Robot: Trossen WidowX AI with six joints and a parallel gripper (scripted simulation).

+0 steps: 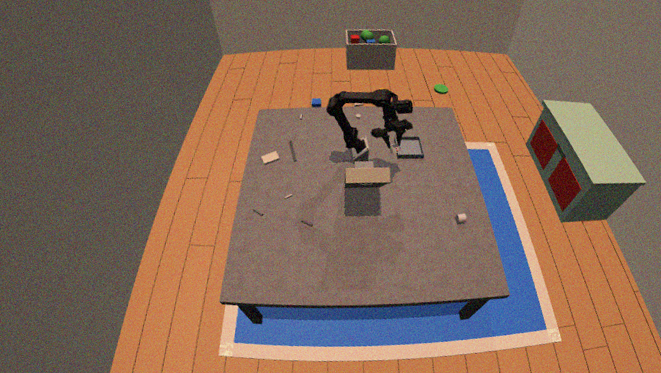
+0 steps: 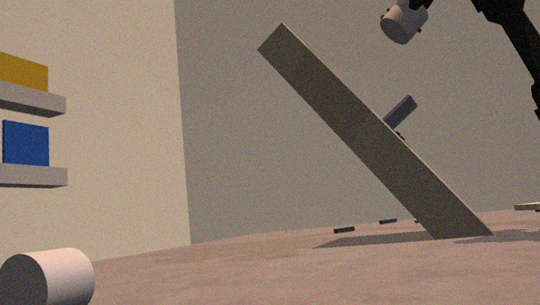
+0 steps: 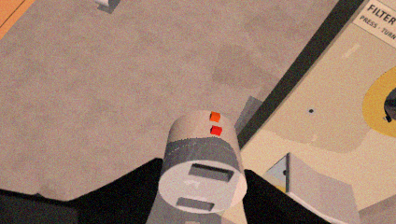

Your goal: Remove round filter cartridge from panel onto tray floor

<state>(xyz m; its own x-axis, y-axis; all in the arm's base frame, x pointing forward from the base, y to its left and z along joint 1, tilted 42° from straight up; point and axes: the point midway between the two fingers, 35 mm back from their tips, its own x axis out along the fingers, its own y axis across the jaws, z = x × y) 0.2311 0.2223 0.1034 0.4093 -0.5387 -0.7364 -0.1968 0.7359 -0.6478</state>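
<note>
Now: gripper tip 24 cm past the tray, 19 cm to the right of it and 28 cm above it. From my gripper tip the other things lie so: service panel (7 cm ahead, 15 cm to the right, 10 cm below); then filter cartridge (right at my gripper tip).
</note>
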